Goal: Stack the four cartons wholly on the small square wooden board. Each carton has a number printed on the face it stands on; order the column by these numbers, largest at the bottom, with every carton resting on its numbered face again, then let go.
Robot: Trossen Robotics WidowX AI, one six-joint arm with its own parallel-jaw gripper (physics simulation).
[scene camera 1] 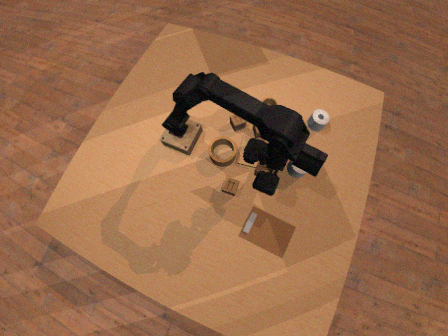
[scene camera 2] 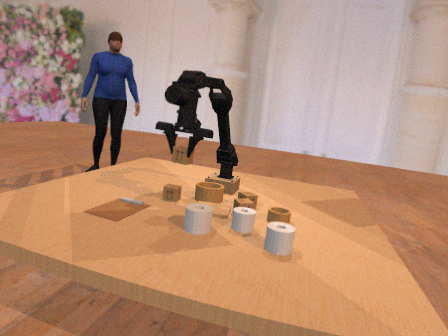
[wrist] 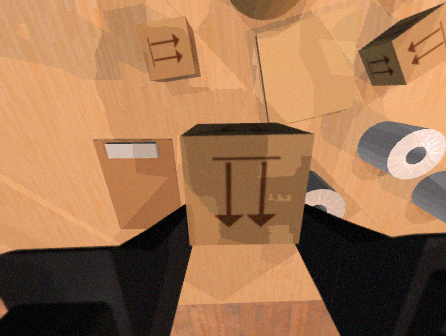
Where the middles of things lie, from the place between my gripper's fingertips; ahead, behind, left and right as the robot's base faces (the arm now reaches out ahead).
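From what I can see, my gripper is 190 mm above the small square wooden board (wrist: 307, 68), and it's also 80 mm past the board and 110 mm to the right of it.
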